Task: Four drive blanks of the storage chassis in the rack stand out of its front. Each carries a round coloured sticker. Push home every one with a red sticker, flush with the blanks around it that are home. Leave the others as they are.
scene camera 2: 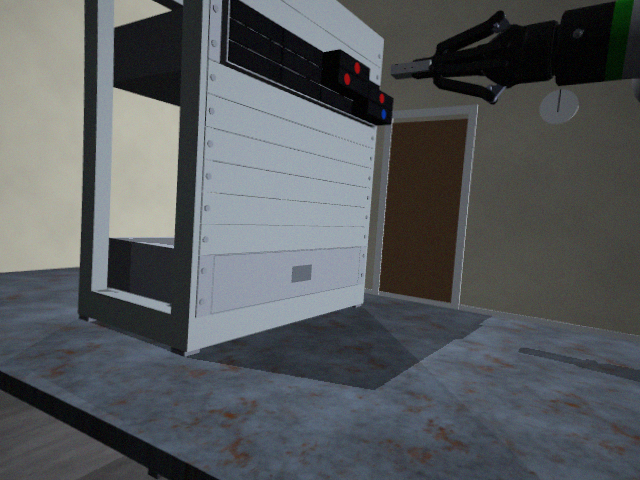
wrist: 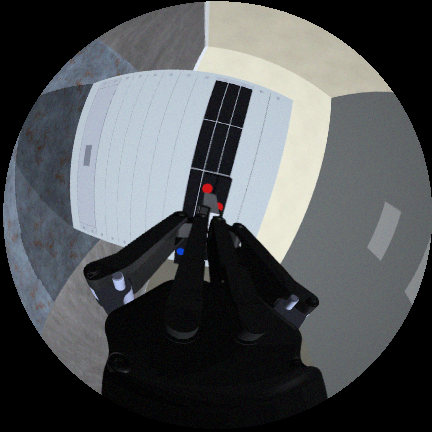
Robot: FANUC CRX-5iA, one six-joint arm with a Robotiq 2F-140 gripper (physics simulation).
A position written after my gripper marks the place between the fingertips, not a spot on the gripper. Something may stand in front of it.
Note:
In view: my gripper [scene camera 2: 393,72] and a rack [scene camera 2: 285,107].
The rack shows as well in the wrist view [wrist: 148,143]. My gripper shows as well in the wrist view [wrist: 207,202].

